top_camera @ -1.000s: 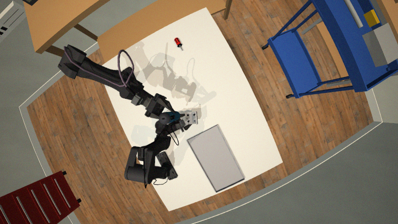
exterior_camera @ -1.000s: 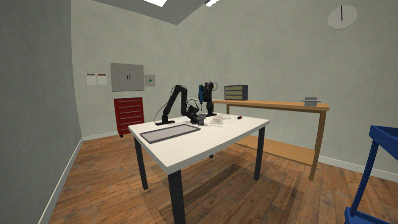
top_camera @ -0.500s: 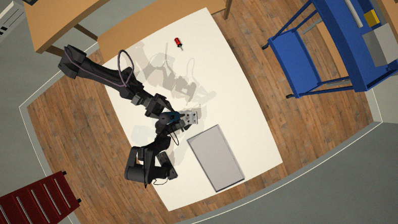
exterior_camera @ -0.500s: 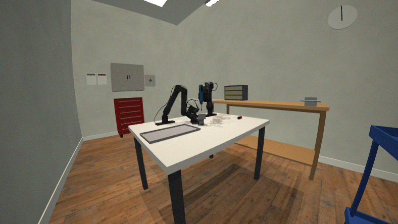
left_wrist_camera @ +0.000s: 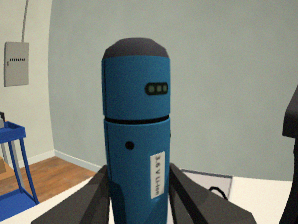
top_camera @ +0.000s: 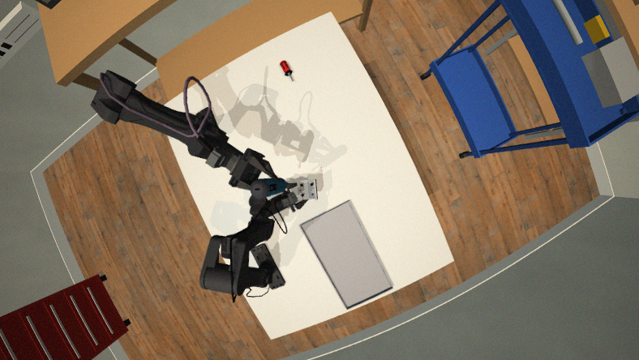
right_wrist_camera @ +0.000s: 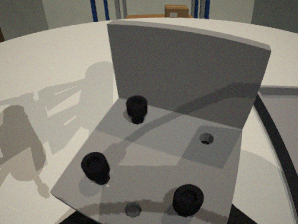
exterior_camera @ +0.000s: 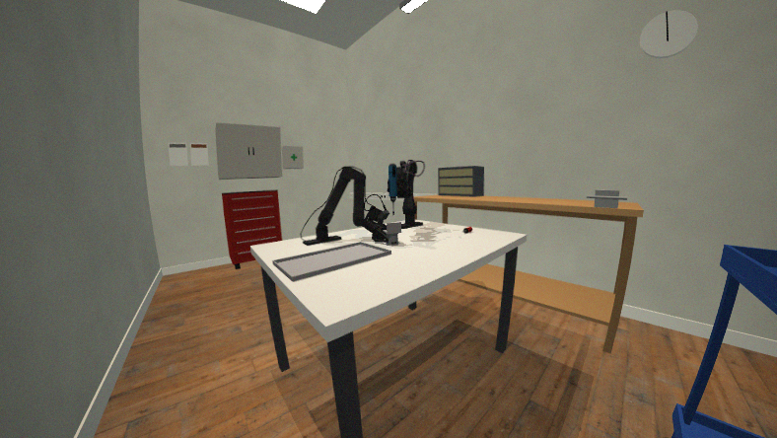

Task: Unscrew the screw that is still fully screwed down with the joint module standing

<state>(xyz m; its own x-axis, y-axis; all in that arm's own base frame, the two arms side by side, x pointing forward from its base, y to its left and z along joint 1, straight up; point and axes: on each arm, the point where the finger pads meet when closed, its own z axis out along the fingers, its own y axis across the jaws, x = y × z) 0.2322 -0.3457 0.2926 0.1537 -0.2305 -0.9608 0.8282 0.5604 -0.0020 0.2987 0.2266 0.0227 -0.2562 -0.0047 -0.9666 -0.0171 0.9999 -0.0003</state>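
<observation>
Now: right hand 50 mm below the grey bracket. From my right hand the other things lie so: flat grey tray: 40 mm ahead, 320 mm to the right, 20 mm below; red-handled screwdriver: 110 mm ahead, 470 mm to the left, 10 mm below.
</observation>
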